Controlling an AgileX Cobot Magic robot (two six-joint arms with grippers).
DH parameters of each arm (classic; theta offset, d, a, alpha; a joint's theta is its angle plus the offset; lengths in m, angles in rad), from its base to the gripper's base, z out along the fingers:
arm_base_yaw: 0 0.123 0 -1.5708
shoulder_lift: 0.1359 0 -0.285 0
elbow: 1.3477 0 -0.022 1.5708
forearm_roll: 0 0.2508 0 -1.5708
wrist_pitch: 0 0 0.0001 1.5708
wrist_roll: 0 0.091 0 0
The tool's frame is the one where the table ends.
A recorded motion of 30 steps. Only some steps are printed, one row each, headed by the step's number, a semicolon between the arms.
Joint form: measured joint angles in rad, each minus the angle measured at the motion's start. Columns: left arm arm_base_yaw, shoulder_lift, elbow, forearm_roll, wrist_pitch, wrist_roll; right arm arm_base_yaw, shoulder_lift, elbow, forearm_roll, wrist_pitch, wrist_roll.
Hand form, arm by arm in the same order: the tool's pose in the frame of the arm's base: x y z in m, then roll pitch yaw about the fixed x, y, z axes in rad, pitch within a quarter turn. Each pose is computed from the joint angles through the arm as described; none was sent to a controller.
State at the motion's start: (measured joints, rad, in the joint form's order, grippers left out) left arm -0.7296 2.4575 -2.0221 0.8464 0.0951 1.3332; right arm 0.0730 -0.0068 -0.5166 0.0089 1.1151 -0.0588
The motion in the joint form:
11: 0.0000 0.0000 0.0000 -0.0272 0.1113 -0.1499; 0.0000 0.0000 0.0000 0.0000 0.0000 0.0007
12: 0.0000 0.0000 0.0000 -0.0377 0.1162 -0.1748; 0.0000 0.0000 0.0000 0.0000 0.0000 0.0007
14: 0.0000 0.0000 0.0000 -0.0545 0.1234 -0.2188; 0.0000 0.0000 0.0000 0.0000 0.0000 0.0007
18: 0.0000 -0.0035 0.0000 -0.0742 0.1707 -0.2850; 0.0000 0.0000 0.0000 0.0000 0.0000 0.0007
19: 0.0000 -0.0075 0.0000 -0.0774 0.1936 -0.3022; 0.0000 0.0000 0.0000 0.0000 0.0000 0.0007
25: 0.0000 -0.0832 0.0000 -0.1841 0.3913 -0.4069; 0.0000 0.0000 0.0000 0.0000 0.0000 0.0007
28: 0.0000 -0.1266 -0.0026 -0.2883 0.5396 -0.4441; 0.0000 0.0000 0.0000 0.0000 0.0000 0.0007
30: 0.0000 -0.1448 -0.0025 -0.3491 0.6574 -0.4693; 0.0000 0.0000 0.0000 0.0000 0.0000 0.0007
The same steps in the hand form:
11: 0.4309 -0.3670 0.1642 2.1109 -0.4388 0.7617; -0.0102 0.0000 0.2774 -3.0517 1.0641 -2.9568
12: 0.4309 -0.3667 0.1638 2.1082 -0.4086 0.7814; -0.0102 0.0000 0.2774 -3.0517 1.0641 -2.9568
14: 0.4307 -0.3662 0.1632 2.1039 -0.3565 0.8145; -0.0102 0.0000 0.2774 -3.0517 1.0641 -2.9568
18: 0.4308 -0.3628 0.1625 2.1241 -0.2928 0.8785; -0.0102 0.0000 0.2774 -3.0517 1.0641 -2.9568
19: 0.4308 -0.3610 0.1635 2.1343 -0.2811 0.9004; -0.0102 0.0000 0.2774 -3.0517 1.0641 -2.9568
25: 0.4250 -0.3448 0.1933 2.2061 -0.1443 1.0987; -0.0102 0.0000 0.2774 -3.0517 1.0641 -2.9568
28: 0.4169 -0.3344 0.2074 2.3012 -0.0625 1.2198; -0.0102 0.0000 0.2774 -3.0517 1.0641 -2.9568
30: 0.4100 -0.3268 0.2097 2.3961 -0.0357 1.3035; -0.0102 0.0000 0.2774 -3.0517 1.0641 -2.9568

